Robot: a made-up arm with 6 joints.
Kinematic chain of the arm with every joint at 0, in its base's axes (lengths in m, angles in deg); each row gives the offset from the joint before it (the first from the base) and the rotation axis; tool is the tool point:
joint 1: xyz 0 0 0.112 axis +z
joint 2: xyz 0 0.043 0 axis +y
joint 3: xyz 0 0 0.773 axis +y
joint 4: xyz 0 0 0.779 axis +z
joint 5: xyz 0 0 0 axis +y
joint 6: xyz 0 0 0.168 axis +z
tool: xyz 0 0 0
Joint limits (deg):
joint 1: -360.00..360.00
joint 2: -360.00..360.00
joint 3: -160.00..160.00
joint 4: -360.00..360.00
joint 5: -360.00..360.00
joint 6: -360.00..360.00
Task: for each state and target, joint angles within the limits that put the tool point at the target. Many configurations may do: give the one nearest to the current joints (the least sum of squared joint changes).
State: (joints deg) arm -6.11 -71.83 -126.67 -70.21 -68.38 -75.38
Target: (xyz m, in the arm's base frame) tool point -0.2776 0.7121 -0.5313
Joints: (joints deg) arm -53.96 -75.03 -103.08 -76.82 -67.86 -75.38
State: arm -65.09 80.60 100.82 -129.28 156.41 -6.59
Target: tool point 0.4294 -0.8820 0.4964
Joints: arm -63.67 32.53 86.62 -130.33 157.37 -6.59
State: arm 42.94 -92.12 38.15 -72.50 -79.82 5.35
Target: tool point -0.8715 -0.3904 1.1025
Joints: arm 36.60 -73.78 62.56 -77.64 -83.91 5.35
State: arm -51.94 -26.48 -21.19 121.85 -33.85 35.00
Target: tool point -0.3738 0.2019 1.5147
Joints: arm -39.16 13.28 -59.34 114.43 -53.20 35.00
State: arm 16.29 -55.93 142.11 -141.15 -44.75 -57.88
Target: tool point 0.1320 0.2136 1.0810
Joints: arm 28.39 -47.65 103.24 -132.78 -41.78 -57.88
